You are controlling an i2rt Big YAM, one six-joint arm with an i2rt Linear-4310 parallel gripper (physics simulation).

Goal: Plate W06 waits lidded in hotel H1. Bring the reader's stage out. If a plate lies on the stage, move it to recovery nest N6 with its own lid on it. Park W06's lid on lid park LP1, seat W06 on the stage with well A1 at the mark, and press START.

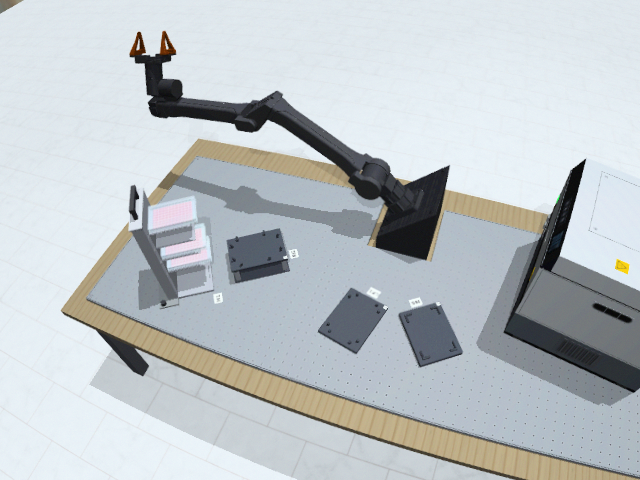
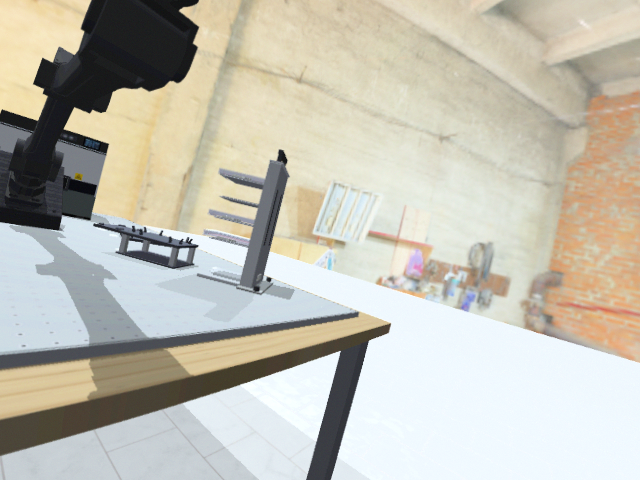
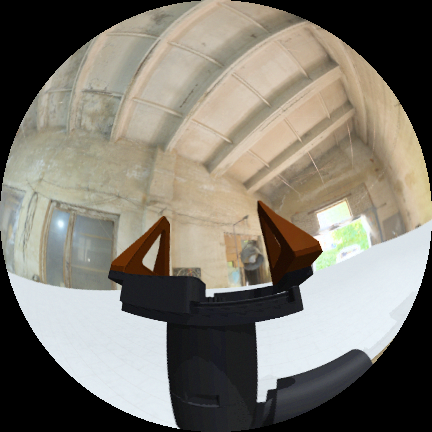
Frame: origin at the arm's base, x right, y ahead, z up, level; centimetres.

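Seen in the pictures: gripper, between the fingertips: (image 1: 151, 31) (image 3: 209, 212); arm's base, origin of its link: (image 1: 405, 206) (image 2: 25, 188).
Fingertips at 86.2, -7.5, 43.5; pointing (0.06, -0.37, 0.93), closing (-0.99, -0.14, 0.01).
Observation:
Offsets run from my fingertips to a thing's top centre, as dx, dy, dz. "spot": to the spot under its first point.
My gripper (image 1: 151, 35) (image 3: 209, 212) is open and empty, fingers up, high beyond the table's far left edge. The plate hotel (image 1: 154, 260) (image 2: 264, 222) stands at the table's left end. Pink-welled plates show on its shelves, including the top plate @(-34.5, +46.3, -25.7) (image 1: 173, 212); which is W06 and which have lids is too small to tell. A raised dark nest @(-49.7, +35.0, -45.6) (image 1: 256, 250) (image 2: 155, 239) stands beside the hotel. Two flat dark holders, one with pegs @(-82.8, +44.0, -51.2) (image 1: 353, 320) and one with corner brackets @(spot: -103.6, +41.9, -52.0) (image 1: 430, 334), lie mid-table; their labels are unreadable. The reader @(-145.0, +19.0, -17.9) (image 1: 578, 310) (image 2: 93, 164) stands at right; its stage does not show.
The arm's black wedge base (image 1: 408, 232) (image 2: 31, 217) sits at the table's far edge. The arm (image 1: 315, 131) stretches left above the table. The hotel's upright post and top handle @(spot: -29.5, +52.2, -18.2) (image 1: 133, 202) (image 2: 281, 156) rise near the left edge. The wooden table rim @(spot: -80.1, +67.4, -54.5) (image 1: 310, 395) surrounds the perforated grey top.

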